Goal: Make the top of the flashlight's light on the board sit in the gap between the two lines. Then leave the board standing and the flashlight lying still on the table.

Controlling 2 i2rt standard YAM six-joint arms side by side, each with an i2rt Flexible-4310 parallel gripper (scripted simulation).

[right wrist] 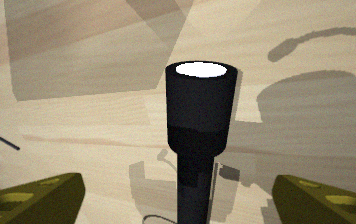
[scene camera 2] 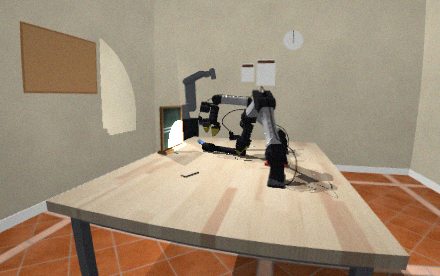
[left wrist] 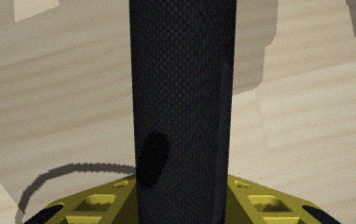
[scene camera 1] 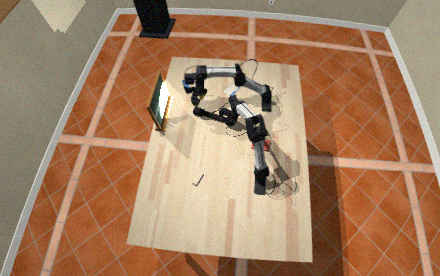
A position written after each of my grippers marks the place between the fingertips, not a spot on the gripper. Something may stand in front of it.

In view: my left gripper (left wrist: 181, 183), my right gripper (right wrist: 179, 182) and a flashlight head (right wrist: 199, 104).
